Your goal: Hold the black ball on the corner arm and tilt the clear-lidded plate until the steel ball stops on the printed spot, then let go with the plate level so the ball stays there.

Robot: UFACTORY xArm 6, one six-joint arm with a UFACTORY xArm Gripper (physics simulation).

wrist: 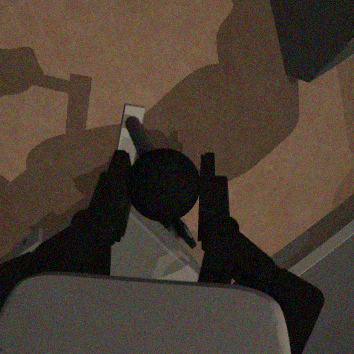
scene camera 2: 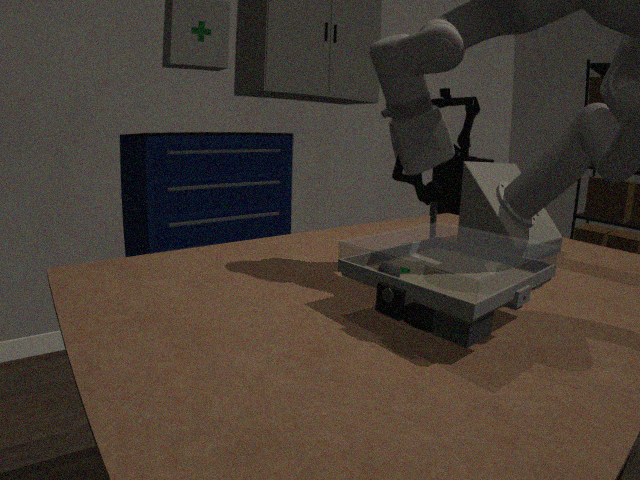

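Note:
The clear-lidded plate [scene camera 2: 423, 289] sits on its dark base in scene camera 2; I cannot tell a slight tilt from level. Inside, the grey steel ball [scene camera 2: 390, 267] is at the left side, beside the green printed spot [scene camera 2: 405, 269] and overlapping its left part in this view. In the wrist view the black ball [wrist: 164, 192] is between the two fingers, on a thin post above the pale corner arm [wrist: 134, 111]. My gripper [scene camera 2: 428, 195] [wrist: 165, 168] is shut on the black ball, above the plate's back side. In scene camera 2 the fingers hide the black ball.
The robot's pale base [scene camera 2: 485, 206] stands behind the plate at the right. The wooden table [scene camera 2: 258, 372] carries the plate, with shadows around it. A blue drawer cabinet [scene camera 2: 222, 170] stands behind the table at the left, and a shelf with boxes [scene camera 2: 610, 198] is at the far right.

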